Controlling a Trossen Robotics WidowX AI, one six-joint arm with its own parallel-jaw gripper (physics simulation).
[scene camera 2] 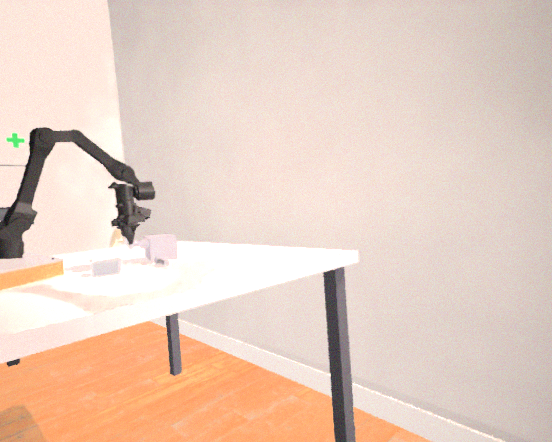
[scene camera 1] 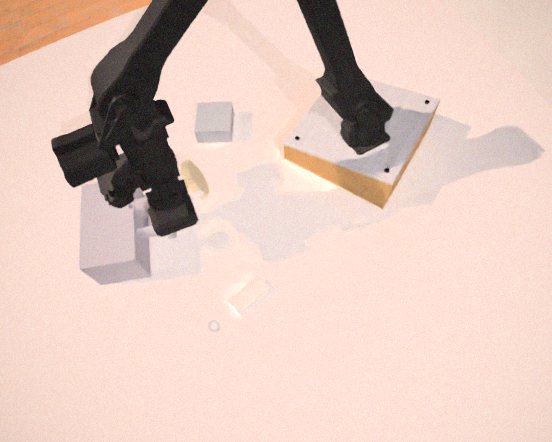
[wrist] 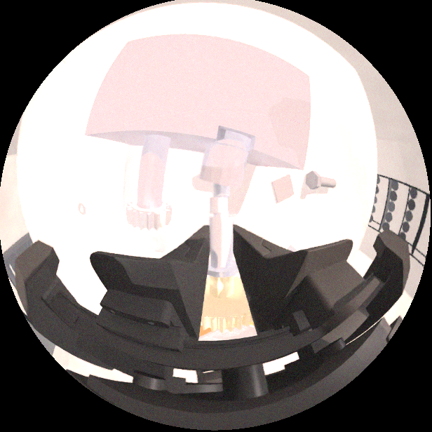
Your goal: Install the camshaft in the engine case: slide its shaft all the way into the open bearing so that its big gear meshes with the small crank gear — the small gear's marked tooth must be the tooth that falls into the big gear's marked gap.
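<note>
The engine case is a pale block. In the wrist view its open bearing sticks out towards my gripper, and the small crank gear sits on a shaft to the left. My gripper is shut on the camshaft, whose big yellow gear is on the side away from the case. The shaft tip overlaps the bearing's near end; I cannot tell whether it is inside. The gears look apart. Glare hides the tooth and gap marks.
A grey block stands near the case. The arm's base stands on an orange-sided board. A small ring and a thin bright plate lie on the table. A hex bolt lies right of the bearing in the wrist view.
</note>
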